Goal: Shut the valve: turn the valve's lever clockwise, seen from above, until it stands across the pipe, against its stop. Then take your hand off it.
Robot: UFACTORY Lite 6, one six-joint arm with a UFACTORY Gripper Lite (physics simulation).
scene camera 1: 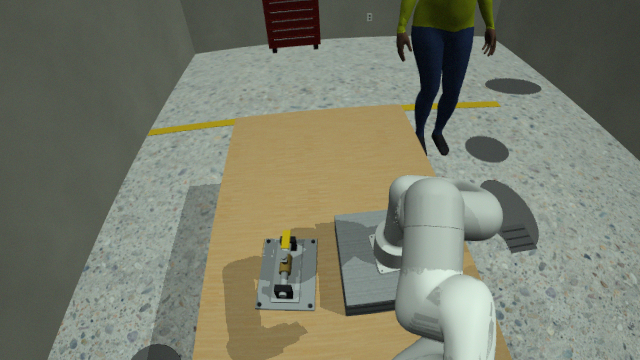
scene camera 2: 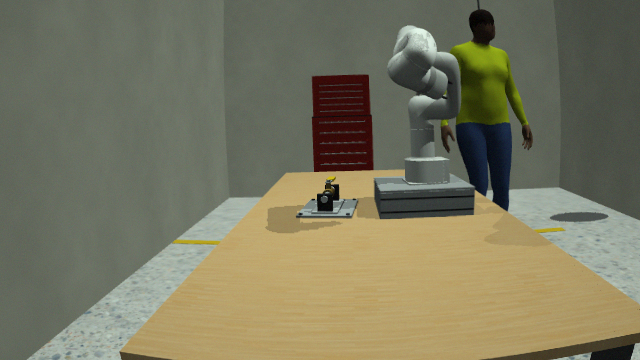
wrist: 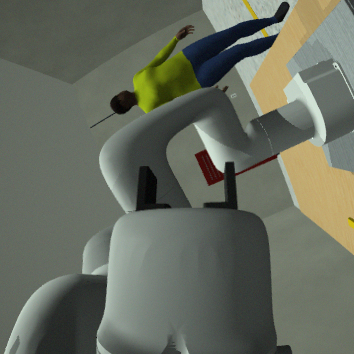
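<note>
The valve point(scene camera 1: 285, 264) point(scene camera 2: 328, 191) is a brass body on a short pipe, held between black end blocks on a grey base plate point(scene camera 1: 267, 275) point(scene camera 2: 306, 214). Its yellow lever point(scene camera 1: 286, 239) point(scene camera 2: 330, 179) lies along the pipe and points to the far end block in scene camera 1. A small yellow piece at the right edge of the wrist view may be the lever. My gripper point(wrist: 188, 175) is open, its two black fingers apart with nothing held. It is well away from the lever; its fingers cannot be made out in either scene view.
The arm's base stands on a grey block point(scene camera 1: 357, 280) point(scene camera 2: 425, 204) to the right of the valve plate on the wooden table point(scene camera 1: 320, 160) point(scene camera 2: 360, 280). A person point(scene camera 1: 442, 65) point(scene camera 2: 482, 90) point(wrist: 167, 82) stands behind the table's right side. A red tool cabinet point(scene camera 1: 292, 22) point(scene camera 2: 342, 130) stands at the back.
</note>
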